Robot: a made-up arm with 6 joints. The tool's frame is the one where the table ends. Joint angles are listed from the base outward.
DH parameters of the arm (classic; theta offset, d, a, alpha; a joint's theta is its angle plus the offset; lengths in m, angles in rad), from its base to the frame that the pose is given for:
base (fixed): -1.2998 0 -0.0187 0
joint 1: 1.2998 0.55 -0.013 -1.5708
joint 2: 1.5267 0 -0.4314 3.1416
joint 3: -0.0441 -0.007 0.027 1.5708
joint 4: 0 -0.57 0.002 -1.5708
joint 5: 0 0.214 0.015 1.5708
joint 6: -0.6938 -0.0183 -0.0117 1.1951
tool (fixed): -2.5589 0.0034 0 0
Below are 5 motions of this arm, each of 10 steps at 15 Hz.
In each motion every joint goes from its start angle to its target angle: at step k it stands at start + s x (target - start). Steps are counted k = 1, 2, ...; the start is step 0. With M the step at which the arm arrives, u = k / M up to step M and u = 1 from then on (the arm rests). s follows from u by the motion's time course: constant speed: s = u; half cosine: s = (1 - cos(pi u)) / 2; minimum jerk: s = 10 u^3 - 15 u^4 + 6 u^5.
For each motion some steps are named. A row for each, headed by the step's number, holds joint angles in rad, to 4 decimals.
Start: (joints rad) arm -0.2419 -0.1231 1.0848 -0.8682 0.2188 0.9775
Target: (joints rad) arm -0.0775 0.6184 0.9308 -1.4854 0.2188 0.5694
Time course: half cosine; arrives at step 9
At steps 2, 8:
2: -0.2227 -0.0364 1.0668 -0.9404 0.2188 0.9298
8: -0.0825 0.5960 0.9354 -1.4668 0.2188 0.5817

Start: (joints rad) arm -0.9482 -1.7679 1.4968 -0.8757 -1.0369 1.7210
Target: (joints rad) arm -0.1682 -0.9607 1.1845 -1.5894 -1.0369 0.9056
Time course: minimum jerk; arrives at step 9
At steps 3, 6, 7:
3: -0.7845 -1.5985 1.4313 -1.0255 -1.0369 1.5499
6: -0.3319 -1.1301 1.2500 -1.4396 -1.0369 1.0767
7: -0.2278 -1.0224 1.2084 -1.5349 -1.0369 0.9679

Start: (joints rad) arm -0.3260 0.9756 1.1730 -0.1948 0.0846 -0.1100
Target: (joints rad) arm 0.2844 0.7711 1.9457 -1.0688 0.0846 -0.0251
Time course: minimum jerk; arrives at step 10
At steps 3, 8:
3: -0.2265 0.9423 1.2990 -0.3373 0.0846 -0.0962
8: 0.2490 0.7829 1.9009 -1.0182 0.0846 -0.0300

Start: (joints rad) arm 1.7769 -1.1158 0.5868 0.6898 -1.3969 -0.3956
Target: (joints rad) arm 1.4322 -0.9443 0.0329 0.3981 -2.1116 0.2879
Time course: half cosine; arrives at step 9
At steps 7, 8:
7: 1.4725 -0.9644 0.0977 0.4322 -2.0280 0.2079
8: 1.4426 -0.9495 0.0496 0.4069 -2.0900 0.2673

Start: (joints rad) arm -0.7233 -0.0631 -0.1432 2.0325 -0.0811 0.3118
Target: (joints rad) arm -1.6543 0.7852 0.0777 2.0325 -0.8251 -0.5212
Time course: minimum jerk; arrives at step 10
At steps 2, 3, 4, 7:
2: -0.7772 -0.0140 -0.1304 2.0325 -0.1242 0.2636
3: -0.8751 0.0752 -0.1072 2.0325 -0.2024 0.1760
4: -1.0188 0.2062 -0.0731 2.0325 -0.3173 0.0474
7: -1.5025 0.6469 0.0417 2.0325 -0.7038 -0.3854

